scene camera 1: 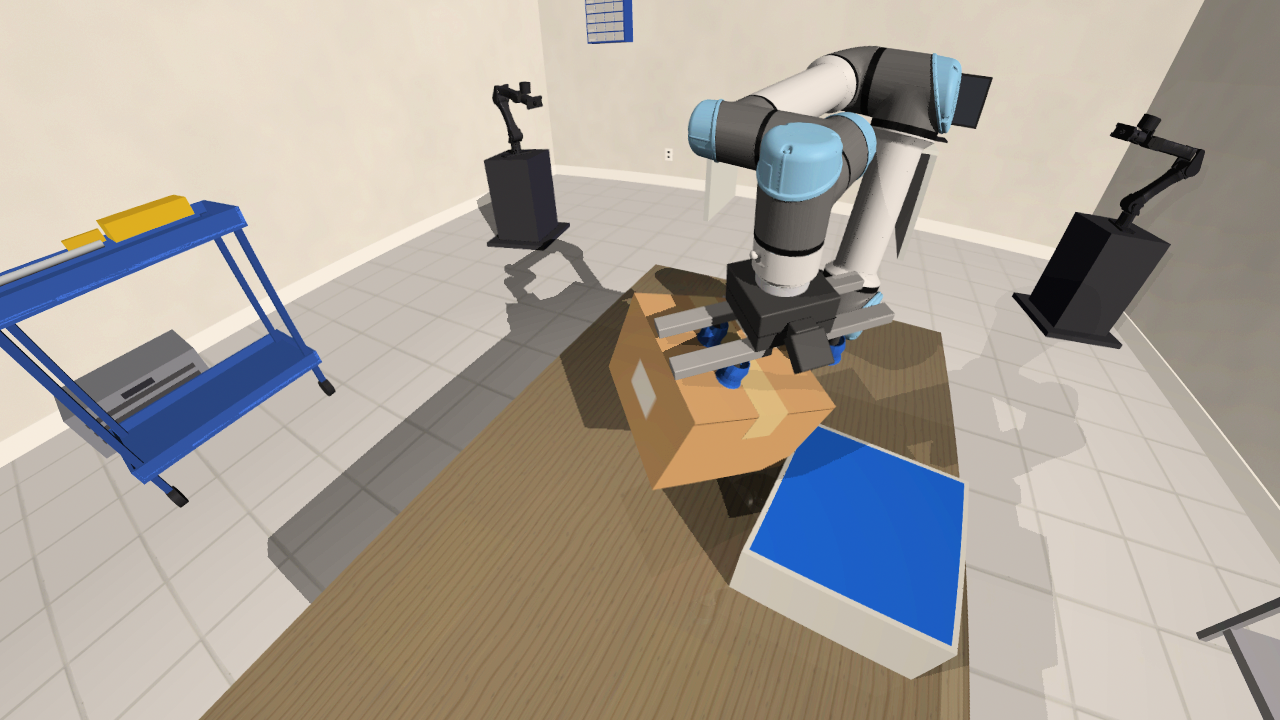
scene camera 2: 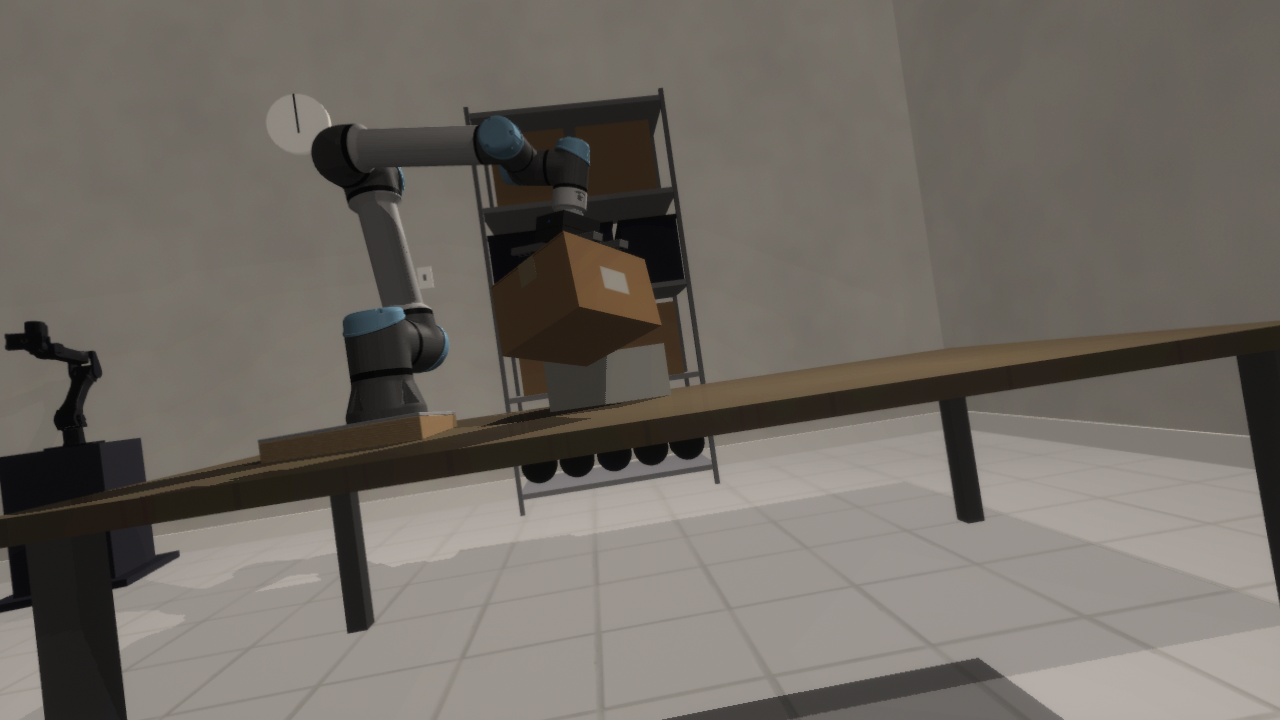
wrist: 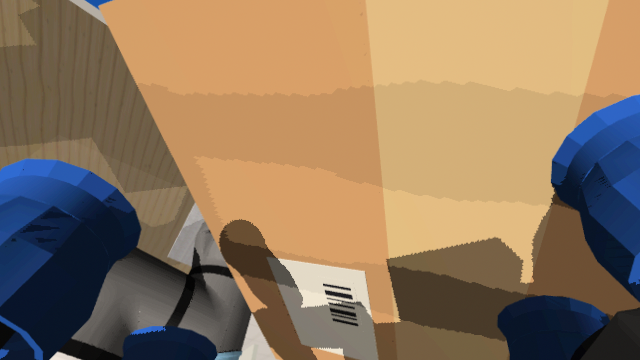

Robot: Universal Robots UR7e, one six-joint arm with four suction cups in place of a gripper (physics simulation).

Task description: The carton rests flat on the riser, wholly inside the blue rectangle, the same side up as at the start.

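Observation:
The brown carton (scene camera 1: 733,438) (scene camera 2: 541,304) (wrist: 280,130) hangs in the air under my suction gripper (scene camera 1: 778,344) (scene camera 2: 565,229), whose blue cups are at its top face; suction holds it. It looks tilted, and its underside shows in scene camera 2. Tape runs over the top, and a barcode label shows in the wrist view. The pale riser (scene camera 1: 832,617) (scene camera 2: 637,371) stands on the table, with the blue rectangle (scene camera 1: 868,528) on top. The carton is beside the riser's far left corner in scene camera 1; the exact gap is unclear.
The wooden table (scene camera 1: 501,537) (scene camera 2: 895,367) bears the arm's base and a low block (scene camera 2: 340,441). Away from it stand a blue cart (scene camera 1: 223,402), two dark pedestals (scene camera 1: 523,197) (scene camera 1: 1096,277) with small arms, and a shelf rack (scene camera 2: 617,105).

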